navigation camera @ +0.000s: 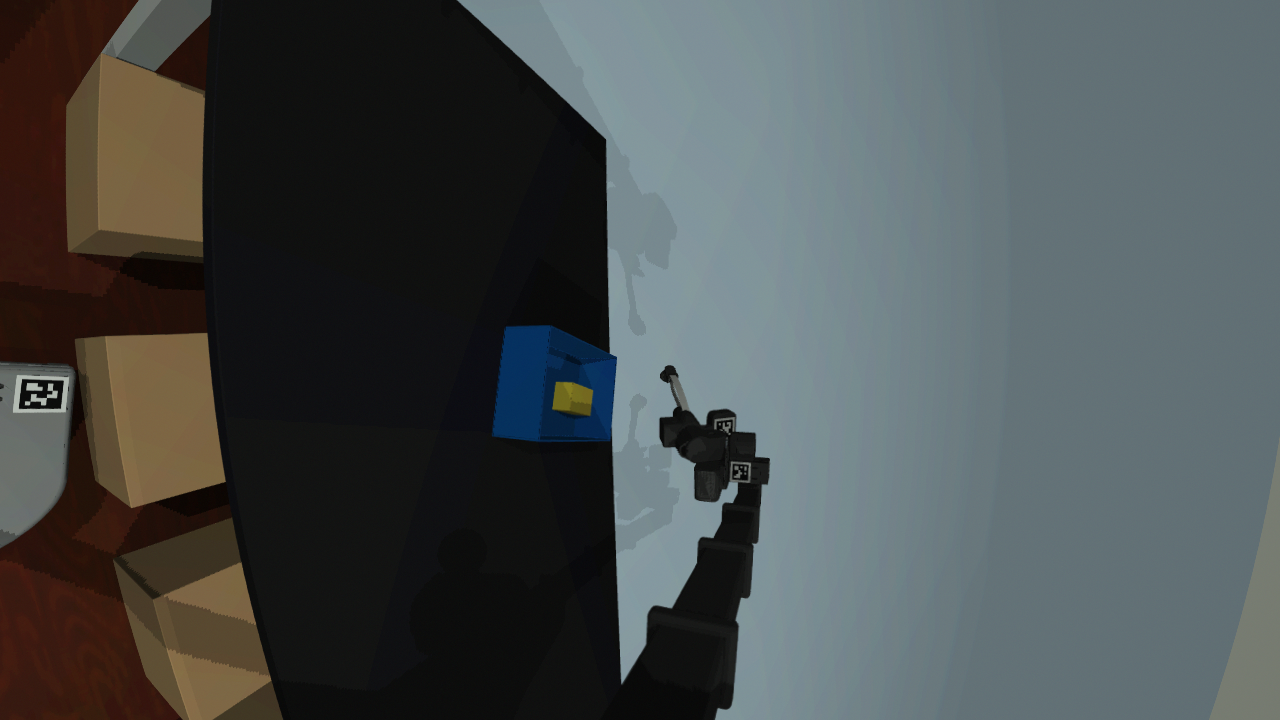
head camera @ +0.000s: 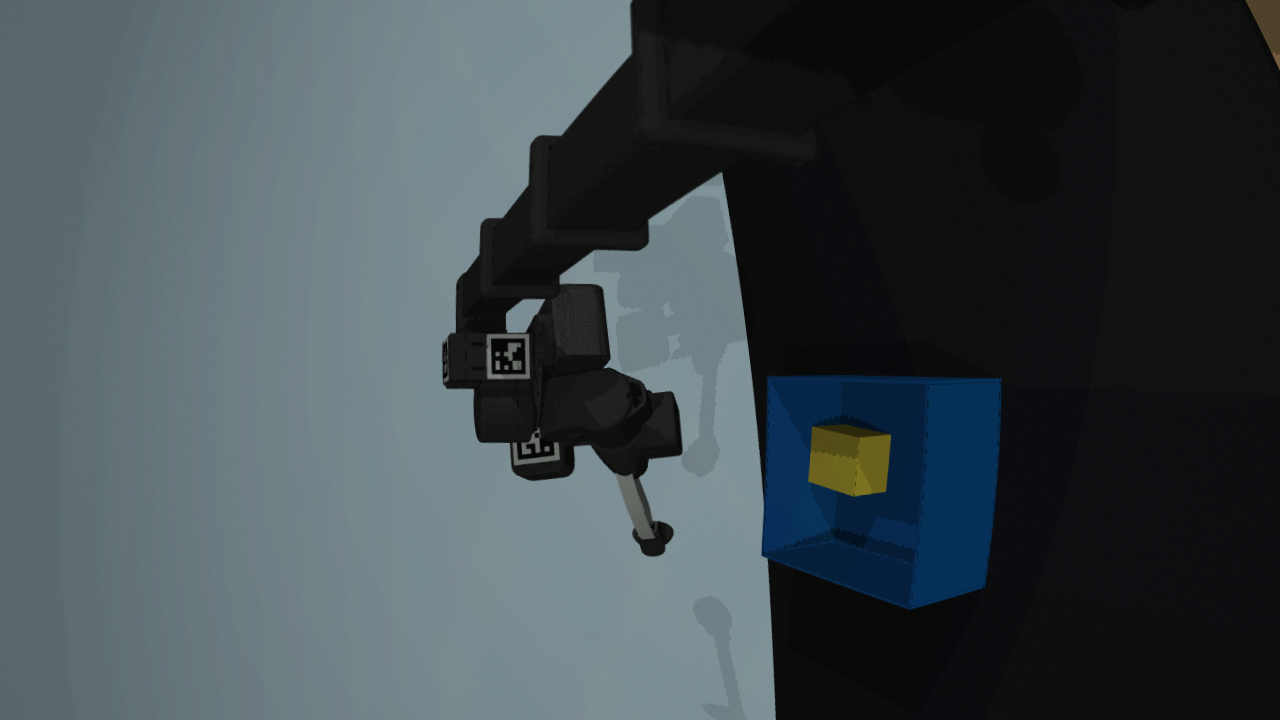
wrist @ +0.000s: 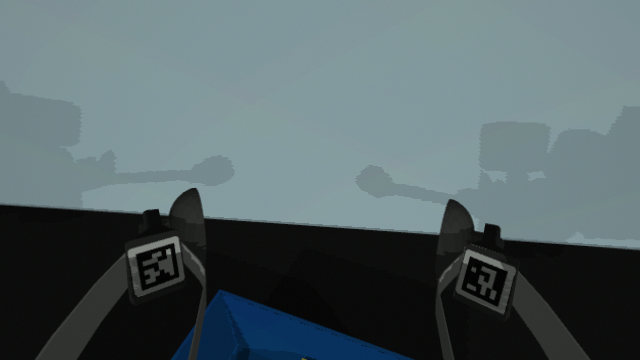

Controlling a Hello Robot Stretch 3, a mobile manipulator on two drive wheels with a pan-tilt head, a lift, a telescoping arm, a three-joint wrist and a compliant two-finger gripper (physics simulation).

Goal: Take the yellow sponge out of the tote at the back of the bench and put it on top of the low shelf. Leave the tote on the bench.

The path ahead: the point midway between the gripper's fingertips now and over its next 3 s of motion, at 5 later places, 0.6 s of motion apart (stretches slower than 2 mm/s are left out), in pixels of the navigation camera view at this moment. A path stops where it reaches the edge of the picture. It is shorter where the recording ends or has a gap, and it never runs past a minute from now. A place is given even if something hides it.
My gripper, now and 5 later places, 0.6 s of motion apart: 667, 401; 652, 400; 624, 399; 617, 396; 618, 397; 616, 396
